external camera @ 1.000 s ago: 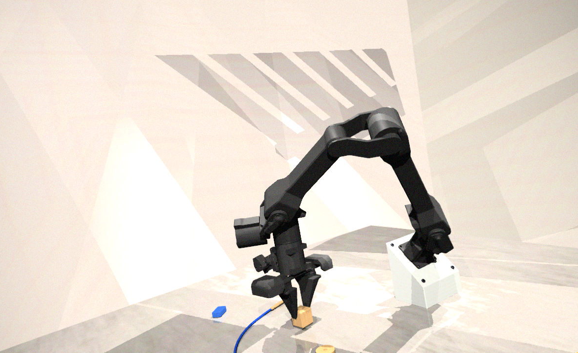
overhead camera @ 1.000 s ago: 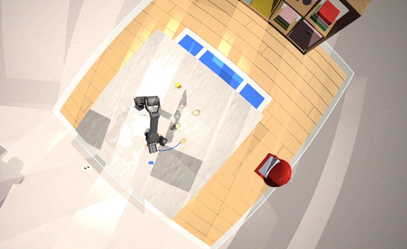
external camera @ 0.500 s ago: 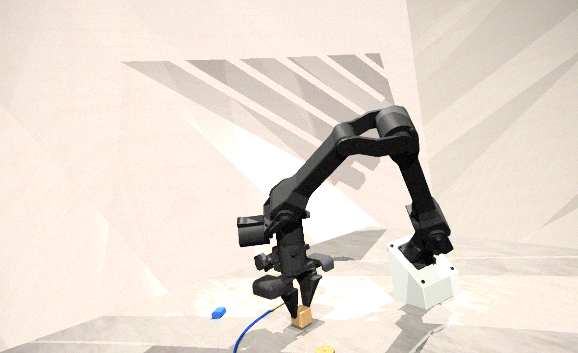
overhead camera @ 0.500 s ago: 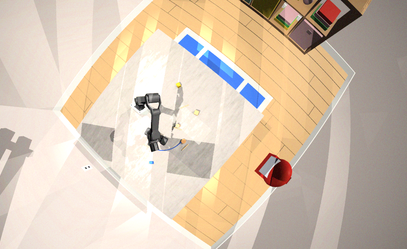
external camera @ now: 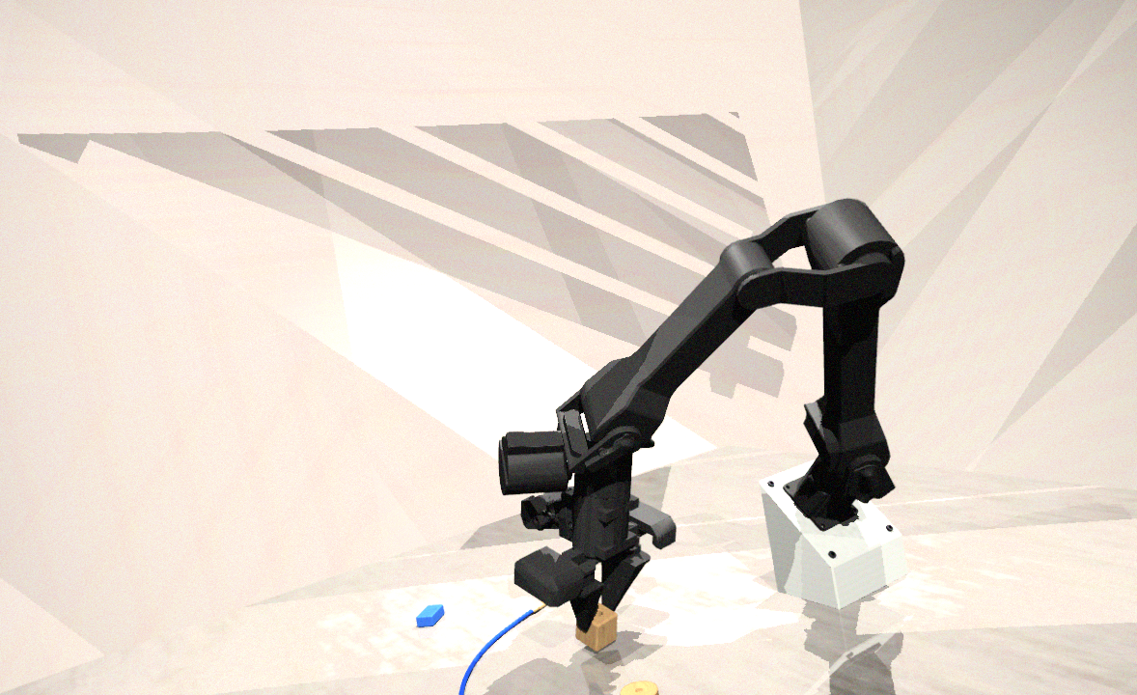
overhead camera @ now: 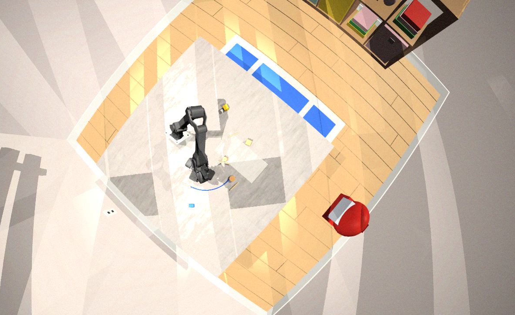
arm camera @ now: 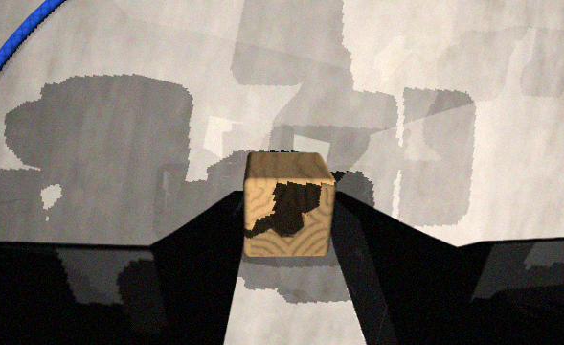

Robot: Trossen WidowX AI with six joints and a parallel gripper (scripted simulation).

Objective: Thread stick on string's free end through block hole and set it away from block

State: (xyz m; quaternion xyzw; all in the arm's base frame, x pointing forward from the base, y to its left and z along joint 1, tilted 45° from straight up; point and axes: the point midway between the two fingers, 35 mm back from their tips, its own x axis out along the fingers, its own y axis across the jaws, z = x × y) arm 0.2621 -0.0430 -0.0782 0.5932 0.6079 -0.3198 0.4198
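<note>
Right now the wooden cylinder is 160 mm to the left of my gripper tip, 70 mm ahead of it and 10 mm below it. Round my gripper tip: yellow cube: 440 mm to the left, 140 mm behind, 10 mm below; round button: 190 mm ahead, 80 mm to the left, 20 mm below; blue piece: 250 mm to the right, 80 mm ahead, 20 mm below.
</note>
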